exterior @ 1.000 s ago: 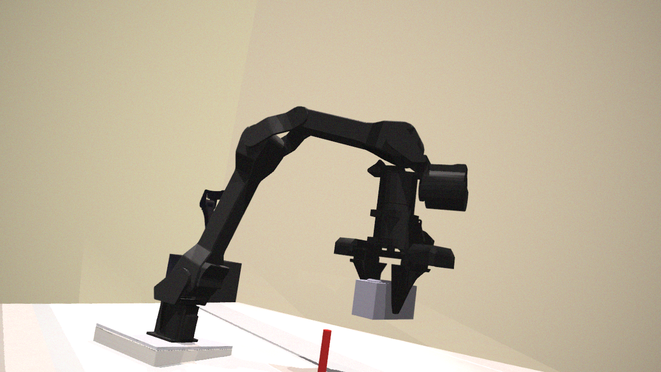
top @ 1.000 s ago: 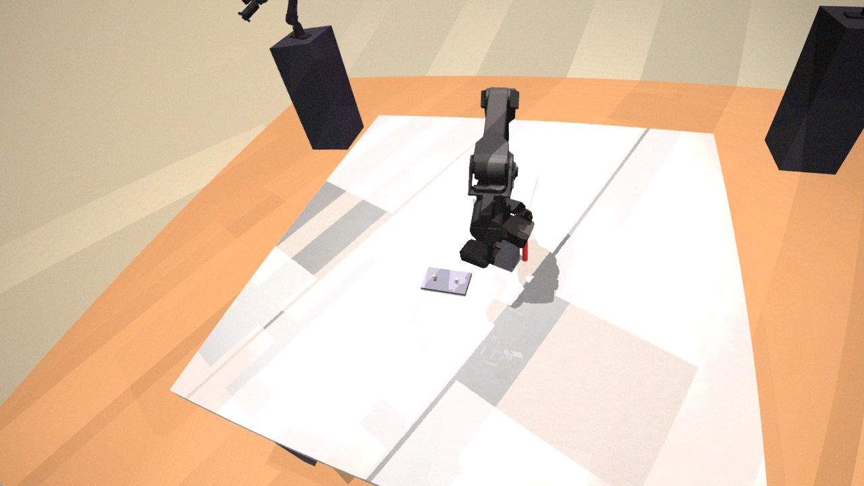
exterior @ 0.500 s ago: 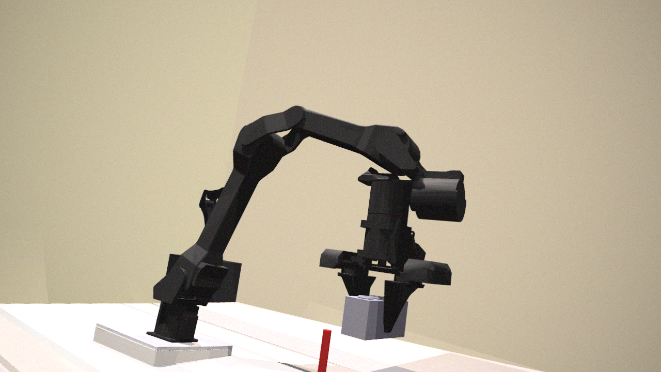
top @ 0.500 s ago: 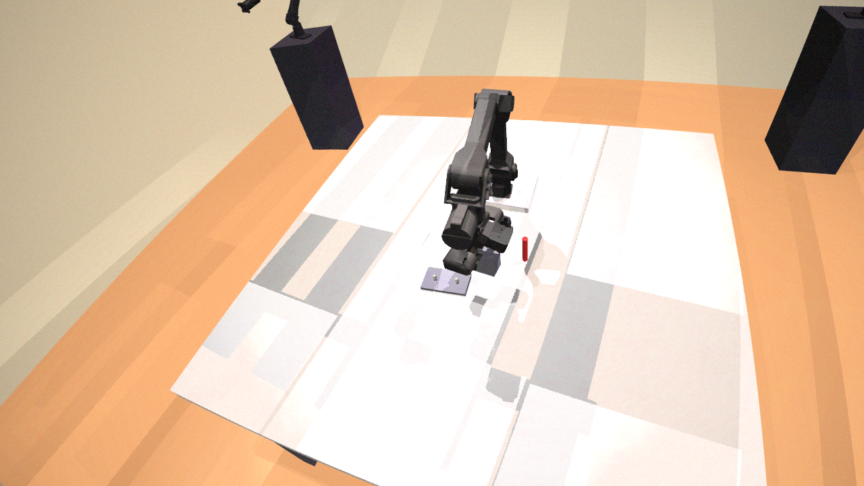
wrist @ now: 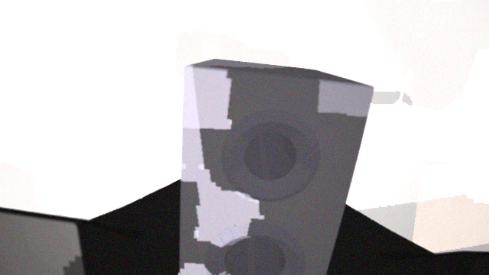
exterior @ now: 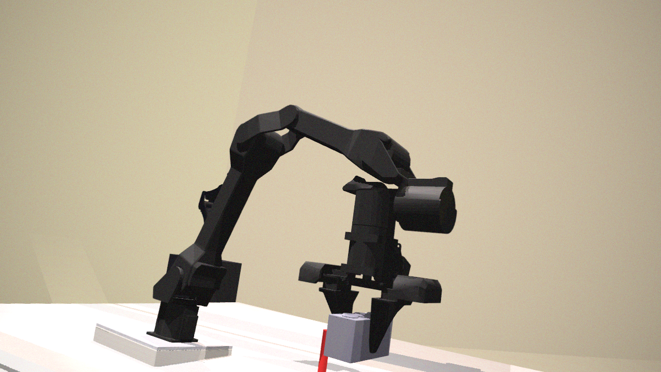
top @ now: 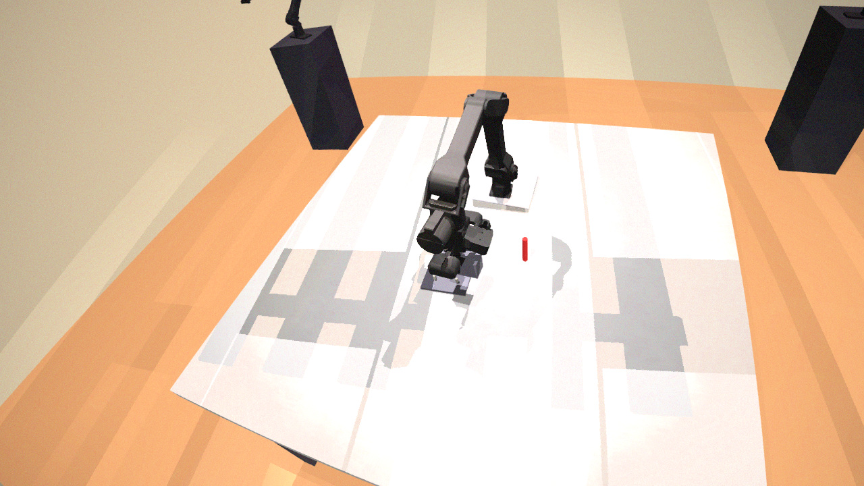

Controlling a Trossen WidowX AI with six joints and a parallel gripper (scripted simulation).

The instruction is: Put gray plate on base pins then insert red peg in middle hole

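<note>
Now: the base 10 mm behind my gripper tip, 50 mm to the right of it and 80 mm below it. The rest, counted from my gripper tip: red peg: 120 mm behind, 140 mm to the left, 50 mm below; gray plate: 30 mm above.
</note>
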